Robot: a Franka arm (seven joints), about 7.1 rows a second.
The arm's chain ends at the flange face. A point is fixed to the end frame.
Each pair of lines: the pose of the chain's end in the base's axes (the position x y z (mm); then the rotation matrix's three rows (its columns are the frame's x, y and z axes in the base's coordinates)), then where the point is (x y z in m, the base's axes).
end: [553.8 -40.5 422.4], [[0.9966 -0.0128 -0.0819], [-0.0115 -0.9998 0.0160], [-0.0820 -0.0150 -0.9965]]
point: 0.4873 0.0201 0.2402
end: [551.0 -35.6 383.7], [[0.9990 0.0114 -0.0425], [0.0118 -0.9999 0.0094], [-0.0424 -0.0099 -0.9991]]
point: 0.4904 0.0225 0.1986
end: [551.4 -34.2 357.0], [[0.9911 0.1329 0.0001], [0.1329 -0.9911 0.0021], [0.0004 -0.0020 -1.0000]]
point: 0.4923 0.0158 0.1691
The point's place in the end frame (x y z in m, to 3 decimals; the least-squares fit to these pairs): -0.052 -0.057 0.188
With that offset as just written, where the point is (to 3 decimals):
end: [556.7 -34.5 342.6], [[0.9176 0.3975 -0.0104], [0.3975 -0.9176 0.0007], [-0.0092 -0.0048 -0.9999]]
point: 0.484 -0.003 0.155
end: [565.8 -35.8 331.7], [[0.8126 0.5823 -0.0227], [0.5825 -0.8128 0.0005], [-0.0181 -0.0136 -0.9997]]
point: 0.486 -0.020 0.145
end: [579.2 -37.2 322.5], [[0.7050 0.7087 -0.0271], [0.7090 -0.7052 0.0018], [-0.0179 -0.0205 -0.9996]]
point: 0.497 -0.034 0.137
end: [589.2 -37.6 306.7], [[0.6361 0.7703 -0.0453], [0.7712 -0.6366 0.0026], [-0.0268 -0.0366 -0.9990]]
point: 0.504 -0.041 0.122
